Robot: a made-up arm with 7 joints.
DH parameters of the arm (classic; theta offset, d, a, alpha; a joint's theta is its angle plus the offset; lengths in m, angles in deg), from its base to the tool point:
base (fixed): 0 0.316 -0.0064 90
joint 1: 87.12 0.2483 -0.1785 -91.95
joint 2: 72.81 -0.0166 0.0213 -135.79
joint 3: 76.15 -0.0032 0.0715 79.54
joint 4: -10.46 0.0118 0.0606 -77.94
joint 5: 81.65 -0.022 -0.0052 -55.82
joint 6: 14.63 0.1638 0.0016 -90
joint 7: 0 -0.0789 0.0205 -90
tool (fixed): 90 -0.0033 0 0
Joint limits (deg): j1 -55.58..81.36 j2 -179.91..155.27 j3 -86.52..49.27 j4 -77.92..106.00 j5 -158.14..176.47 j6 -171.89..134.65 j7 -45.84..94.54
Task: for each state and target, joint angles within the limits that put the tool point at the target. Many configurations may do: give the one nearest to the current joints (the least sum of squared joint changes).
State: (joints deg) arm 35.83 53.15 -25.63 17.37 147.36 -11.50 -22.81
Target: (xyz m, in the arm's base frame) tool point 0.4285 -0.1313 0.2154
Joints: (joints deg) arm 63.11 73.40 -47.57 -3.21 159.66 -17.14 -36.51
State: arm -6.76 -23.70 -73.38 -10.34 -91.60 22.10 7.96
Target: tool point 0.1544 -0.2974 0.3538
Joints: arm -6.47 -53.62 -49.18 -21.29 -87.81 31.27 7.10
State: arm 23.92 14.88 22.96 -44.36 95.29 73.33 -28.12
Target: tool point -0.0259 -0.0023 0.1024
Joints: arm -9.83 28.19 -11.27 -49.63 118.31 87.55 -29.76
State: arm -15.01 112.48 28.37 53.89 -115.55 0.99 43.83
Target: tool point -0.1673 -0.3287 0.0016
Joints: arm -55.58 88.46 -27.26 67.21 -158.14 18.12 44.15
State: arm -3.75 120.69 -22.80 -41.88 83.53 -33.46 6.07
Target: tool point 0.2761 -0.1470 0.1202
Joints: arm 22.69 97.54 18.01 -43.12 75.96 -26.80 10.67
